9 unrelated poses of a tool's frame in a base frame.
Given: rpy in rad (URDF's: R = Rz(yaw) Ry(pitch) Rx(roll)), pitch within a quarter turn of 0, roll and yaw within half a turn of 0; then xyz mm.
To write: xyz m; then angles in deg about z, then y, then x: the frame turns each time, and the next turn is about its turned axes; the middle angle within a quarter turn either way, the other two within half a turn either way. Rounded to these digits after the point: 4 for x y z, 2 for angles.
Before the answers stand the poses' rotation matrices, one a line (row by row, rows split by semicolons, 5 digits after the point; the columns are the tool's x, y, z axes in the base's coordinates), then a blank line. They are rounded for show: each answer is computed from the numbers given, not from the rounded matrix.
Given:
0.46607 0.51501 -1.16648 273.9 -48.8 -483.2
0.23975 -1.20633 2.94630 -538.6 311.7 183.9
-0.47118 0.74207 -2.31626 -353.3 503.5 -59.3
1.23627 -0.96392 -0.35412 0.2 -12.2 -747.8
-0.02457 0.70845 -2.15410 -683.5 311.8 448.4
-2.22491 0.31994 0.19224 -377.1 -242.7 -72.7
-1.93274 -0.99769 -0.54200 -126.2 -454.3 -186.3
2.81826 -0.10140 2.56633 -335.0 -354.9 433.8
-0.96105 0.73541 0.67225 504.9 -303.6 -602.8
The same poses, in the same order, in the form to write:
0.34236 0.90839 -0.24005; -0.80012 0.14794 -0.58131; -0.49254 0.39109 0.77746
-0.34967 0.02914 0.93642; 0.06917 -0.99599 0.05682; 0.93431 0.08464 0.34626
-0.49996 0.86280 -0.07492; -0.54158 -0.37899 -0.75037; -0.67582 -0.33458 0.65675
0.53492 -0.61390 -0.58050; -0.19776 0.57700 -0.79244; 0.82143 0.53869 0.18724
-0.41825 0.84320 -0.33776; -0.63381 -0.53728 -0.55644; -0.65066 -0.01866 0.75914
0.93177 -0.12874 -0.33946; 0.18136 -0.64493 0.74241; -0.31451 -0.75332 -0.57758
0.46453 0.49050 0.73730; -0.27972 -0.70869 0.64770; 0.84022 -0.50711 -0.19200
-0.83474 0.54285 0.09233; 0.54126 0.77807 0.31881; 0.10123 0.31610 -0.94331
0.58021 -0.78695 -0.20992; 0.46180 0.10556 0.88068; -0.67089 -0.60792 0.42466

0.2739 -0.0488 -0.4832 -66.83 29.51 26.70
-0.5386 0.3117 0.1839 168.81 -69.12 13.74
-0.3533 0.5035 -0.0593 -132.71 42.52 -27.00
0.0002 -0.0122 -0.7478 -20.29 -55.23 70.83
-0.6835 0.3118 0.4484 -123.42 40.59 -1.41
-0.3771 -0.2427 -0.0727 11.01 18.33 -127.48
-0.1262 -0.4543 -0.1863 -31.05 -57.16 -110.74
-0.3350 -0.3549 0.4338 147.04 -5.81 161.47
0.5049 -0.3036 -0.6028 38.52 42.14 -55.06

